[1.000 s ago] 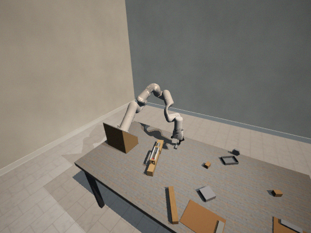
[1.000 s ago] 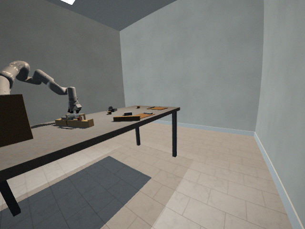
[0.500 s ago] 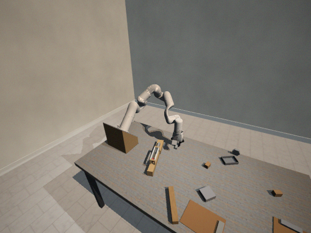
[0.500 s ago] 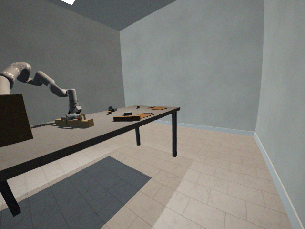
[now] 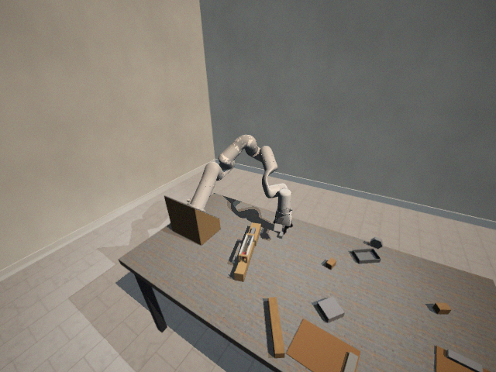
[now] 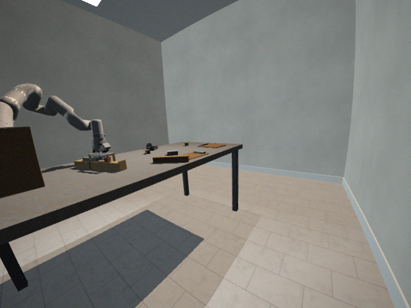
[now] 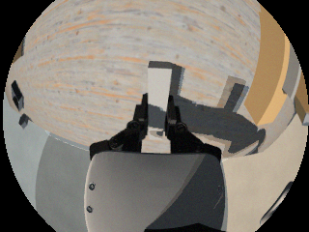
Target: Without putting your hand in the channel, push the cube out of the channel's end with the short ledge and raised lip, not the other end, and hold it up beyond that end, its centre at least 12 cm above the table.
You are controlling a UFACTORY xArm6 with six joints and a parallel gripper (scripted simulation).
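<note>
My hand is 11 cm past the channel, 27 cm to the left of it and 3 cm below it. Round my hand: red cube (9 cm behind, 32 cm to the right, 3 cm above); then pale grey stick (1 cm below); then grey tray (49 cm ahead, 1 cm below).
</note>
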